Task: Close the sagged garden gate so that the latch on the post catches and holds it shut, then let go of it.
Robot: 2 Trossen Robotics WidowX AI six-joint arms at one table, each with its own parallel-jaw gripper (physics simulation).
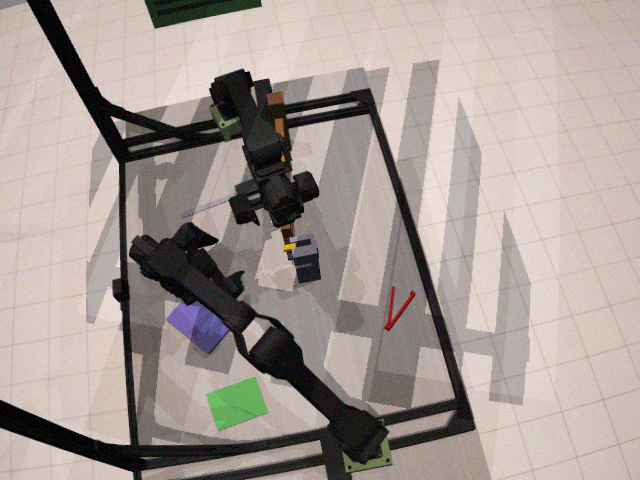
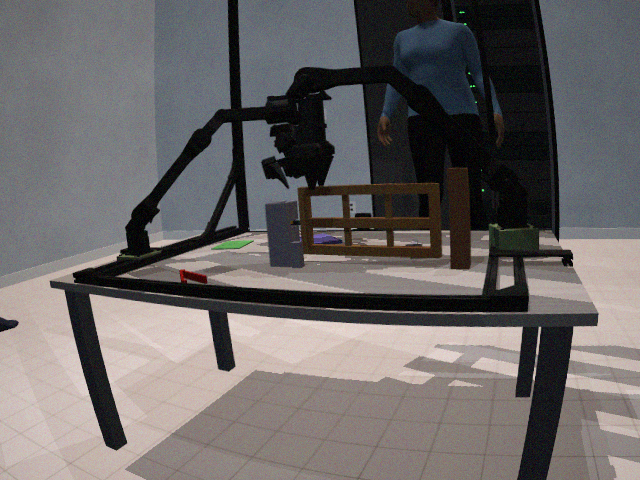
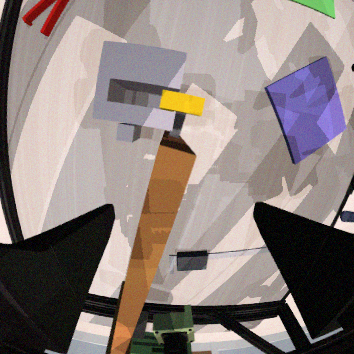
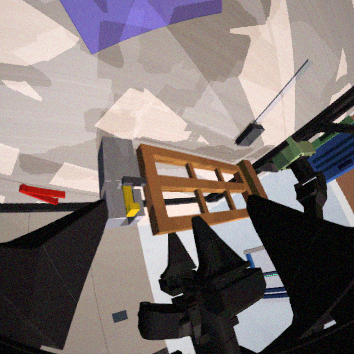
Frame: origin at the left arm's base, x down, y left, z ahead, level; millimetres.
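Seen in the pictures: left gripper, fingertip midpoint: (image 2: 316,188) (image 3: 185,210) (image 4: 181,224); right gripper, fingertip midpoint: (image 1: 230,256) (image 2: 305,182) (image 4: 178,204); left arm's base, origin of the base link: (image 1: 231,109) (image 2: 513,226) (image 3: 174,336) (image 4: 297,161); right arm's base, origin of the base link: (image 1: 365,445) (image 2: 139,253).
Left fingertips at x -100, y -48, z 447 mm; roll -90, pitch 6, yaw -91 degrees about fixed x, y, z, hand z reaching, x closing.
Pixels of each thing's top centre, then the offset from my left fingertips to it. "spot": a spot on its surface instead.
- brown barred gate, middle of its top: (image 3: 101,294) (image 4: 205,227) (image 2: 347,185) (image 1: 293,179) dz -72, dx -5, dy +76 mm
- brown hinge post, surface spot: (image 2: 459,222) spot: dz -294, dx +71, dy +156 mm
- grey latch post, surface spot: (image 3: 130,60) (image 1: 307,250) spot: dz +95, dx +25, dy +25 mm
- yellow latch tab, surface spot: (image 3: 182,102) (image 4: 132,212) (image 1: 289,246) spot: dz +64, dx +29, dy -6 mm
- purple pad, middle of its top: (image 3: 313,109) (image 1: 206,313) (image 2: 308,239) dz +63, dx +155, dy -245 mm
- green pad, middle of its top: (image 1: 236,403) (image 2: 232,244) dz +295, dx +162, dy -268 mm
- red V-shaped piece, surface spot: (image 2: 193,276) (image 1: 392,304) spot: dz +256, dx +155, dy +157 mm
- small dark block, middle of its top: (image 3: 226,265) (image 4: 276,115) (image 2: 419,240) (image 1: 219,192) dz -233, dx +145, dy -83 mm
The brown barred gate (image 1: 287,233) (image 2: 367,222) (image 3: 165,200) (image 4: 154,200) stands between a brown hinge post (image 2: 459,222) and the grey latch post (image 1: 307,255) (image 2: 283,237) (image 3: 130,60) (image 4: 116,160). Its dark end pin reaches under the yellow latch tab (image 1: 288,247) (image 3: 182,102) (image 4: 131,202), at the side of the slot; whether it is caught cannot be told. My left gripper (image 2: 316,180) (image 3: 185,210) (image 4: 181,224) is open and empty, close above the gate's top rail near the latch end. My right gripper (image 1: 227,258) (image 4: 178,204) is open and empty, off to the purple pad's side.
A purple pad (image 1: 199,325) (image 3: 307,110) lies below the right gripper. A green pad (image 1: 237,403) (image 2: 232,244) is near the right arm's base. A red V-shaped piece (image 1: 391,312) (image 2: 193,276) lies beyond the latch post. A small dark block (image 3: 192,260) (image 4: 250,134) with a thin rod lies beside the gate.
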